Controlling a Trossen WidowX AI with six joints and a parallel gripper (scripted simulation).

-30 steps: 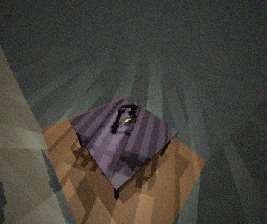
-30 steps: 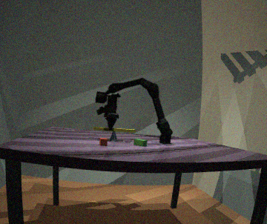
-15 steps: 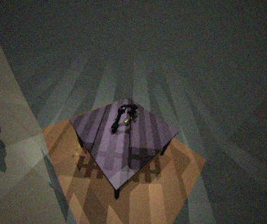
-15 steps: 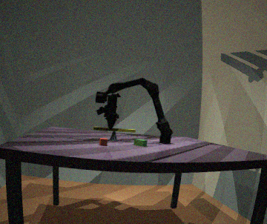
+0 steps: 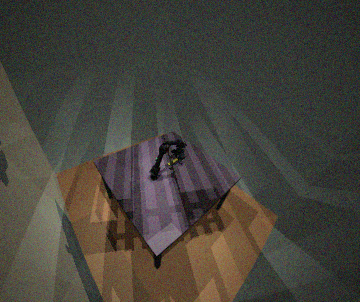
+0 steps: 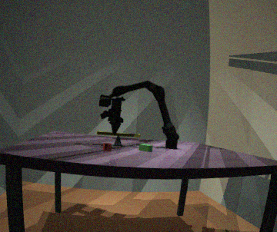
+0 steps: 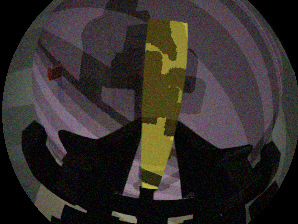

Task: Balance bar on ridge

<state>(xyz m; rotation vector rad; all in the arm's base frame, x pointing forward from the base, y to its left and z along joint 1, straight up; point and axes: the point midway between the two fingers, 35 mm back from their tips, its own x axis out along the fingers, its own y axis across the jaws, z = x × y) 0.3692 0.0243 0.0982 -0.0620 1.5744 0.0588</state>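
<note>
The yellow bar lies 3 cm behind my gripper tip. The rest, counted from my gripper tip: green block 17 cm to the left, 16 cm behind, 5 cm below; red block 25 cm to the left, 5 cm below, 5 cm ahead.
</note>
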